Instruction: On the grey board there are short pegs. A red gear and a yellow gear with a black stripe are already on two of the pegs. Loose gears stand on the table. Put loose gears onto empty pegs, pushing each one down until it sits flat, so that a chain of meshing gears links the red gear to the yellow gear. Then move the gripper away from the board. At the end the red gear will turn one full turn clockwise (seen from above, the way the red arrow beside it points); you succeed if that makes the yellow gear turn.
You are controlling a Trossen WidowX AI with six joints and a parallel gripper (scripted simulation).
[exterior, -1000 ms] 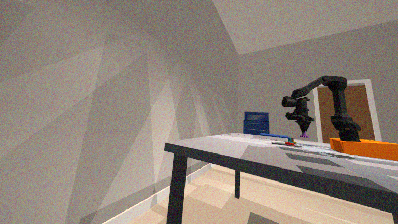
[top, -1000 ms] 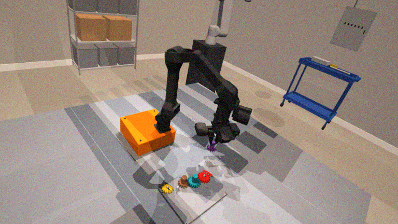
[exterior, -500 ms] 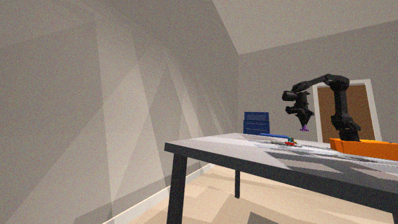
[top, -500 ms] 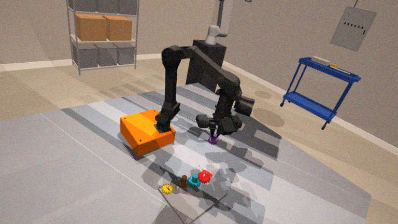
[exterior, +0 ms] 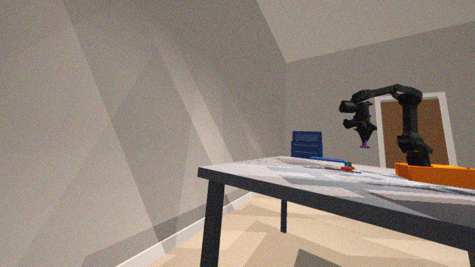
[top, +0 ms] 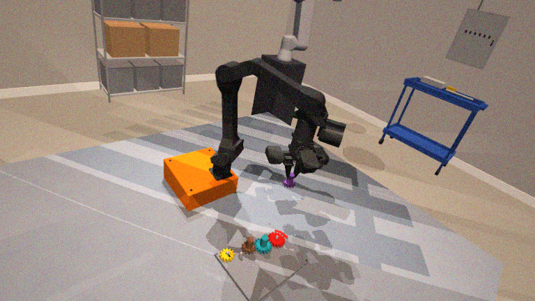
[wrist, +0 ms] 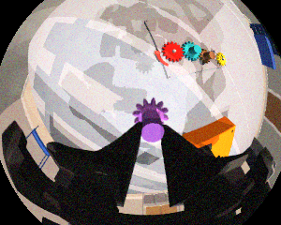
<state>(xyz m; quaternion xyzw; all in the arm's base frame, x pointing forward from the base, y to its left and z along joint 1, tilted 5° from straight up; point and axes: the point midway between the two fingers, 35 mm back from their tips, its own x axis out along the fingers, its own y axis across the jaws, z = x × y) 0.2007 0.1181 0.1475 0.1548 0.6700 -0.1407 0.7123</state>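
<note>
Right now my gripper tip is 180 mm to the left of the brown gear, 140 mm above it and 60 mm short of it. Round my gripper tip: red arrow (160 mm below, 70 mm ahead, 50 mm to the right); then purple gear (10 mm below); then red gear (150 mm below, 90 mm to the right, 80 mm ahead).
</note>
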